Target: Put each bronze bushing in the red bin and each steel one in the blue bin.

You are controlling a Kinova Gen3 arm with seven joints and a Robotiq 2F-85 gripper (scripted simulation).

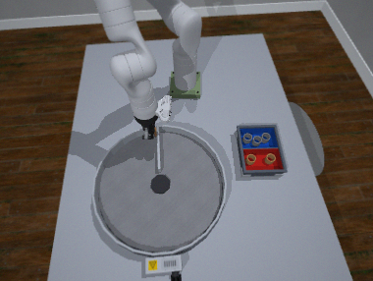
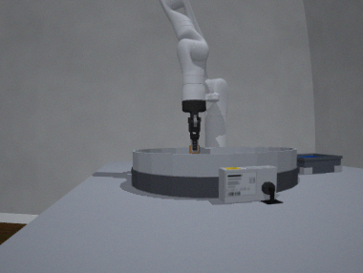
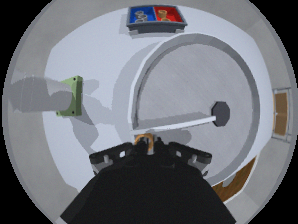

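Right now my hand is 39 cm to the right of the bin, 6 cm above it and 2 cm short of it. The rest, counted from my hand: round grey turntable (17 cm ahead, 4 cm to the left, 4 cm below).
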